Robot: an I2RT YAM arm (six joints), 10 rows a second.
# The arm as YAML. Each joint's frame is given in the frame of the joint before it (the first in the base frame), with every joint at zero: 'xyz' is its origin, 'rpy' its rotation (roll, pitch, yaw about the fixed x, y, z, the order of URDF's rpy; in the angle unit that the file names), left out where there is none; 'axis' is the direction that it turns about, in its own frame. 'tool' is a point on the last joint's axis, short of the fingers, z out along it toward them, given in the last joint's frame.
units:
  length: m
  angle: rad
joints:
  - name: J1
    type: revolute
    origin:
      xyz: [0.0, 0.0, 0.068]
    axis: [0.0, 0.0, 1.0]
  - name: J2
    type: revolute
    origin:
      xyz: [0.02, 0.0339, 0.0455]
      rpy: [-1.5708, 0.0, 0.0]
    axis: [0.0, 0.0, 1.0]
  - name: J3
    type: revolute
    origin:
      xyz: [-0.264, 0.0, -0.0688]
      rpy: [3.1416, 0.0, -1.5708]
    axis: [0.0, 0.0, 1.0]
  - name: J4
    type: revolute
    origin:
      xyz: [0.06, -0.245, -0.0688]
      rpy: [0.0, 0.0, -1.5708]
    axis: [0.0, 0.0, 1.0]
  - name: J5
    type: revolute
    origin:
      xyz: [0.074, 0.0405, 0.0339]
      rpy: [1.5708, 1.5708, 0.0]
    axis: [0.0, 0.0, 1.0]
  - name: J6
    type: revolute
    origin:
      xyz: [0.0, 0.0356, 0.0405]
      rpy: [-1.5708, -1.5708, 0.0]
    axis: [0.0, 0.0, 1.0]
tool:
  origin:
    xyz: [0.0, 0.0, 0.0]
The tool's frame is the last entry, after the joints.
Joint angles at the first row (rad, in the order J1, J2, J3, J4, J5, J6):
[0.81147 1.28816 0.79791 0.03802 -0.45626 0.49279]
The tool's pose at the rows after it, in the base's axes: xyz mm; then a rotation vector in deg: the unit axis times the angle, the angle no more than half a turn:
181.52 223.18 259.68 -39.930 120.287 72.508
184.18 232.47 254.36 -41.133 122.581 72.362
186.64 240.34 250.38 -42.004 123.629 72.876
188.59 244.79 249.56 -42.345 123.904 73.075
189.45 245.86 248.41 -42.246 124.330 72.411
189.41 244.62 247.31 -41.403 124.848 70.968
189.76 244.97 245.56 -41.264 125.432 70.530
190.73 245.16 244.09 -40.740 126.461 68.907
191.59 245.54 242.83 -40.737 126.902 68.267
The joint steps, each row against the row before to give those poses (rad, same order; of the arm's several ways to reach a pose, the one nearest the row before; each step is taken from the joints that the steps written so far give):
[0.02081 0.00278 0.00142 0.01641 -0.01029 -0.00135]
[0.01406 0.04729 0.02749 -0.01906 -0.00394 -0.00247]
[0.01026 0.03867 0.01941 0.00287 -0.00810 0.00249]
[0.00443 0.02081 0.01486 0.00160 -0.00231 0.00087]
[0.00096 0.00725 0.00451 -0.00534 0.00792 -0.00299]
[-0.00027 -0.00325 -0.00344 -0.00783 0.02183 -0.00136]
[0.00033 0.00485 0.00037 -0.00479 0.00435 -0.00028]
[0.00005 0.00564 0.00610 -0.01868 0.01943 -0.00440]
[-0.00077 0.00565 0.00309 -0.00663 0.00517 -0.00426]

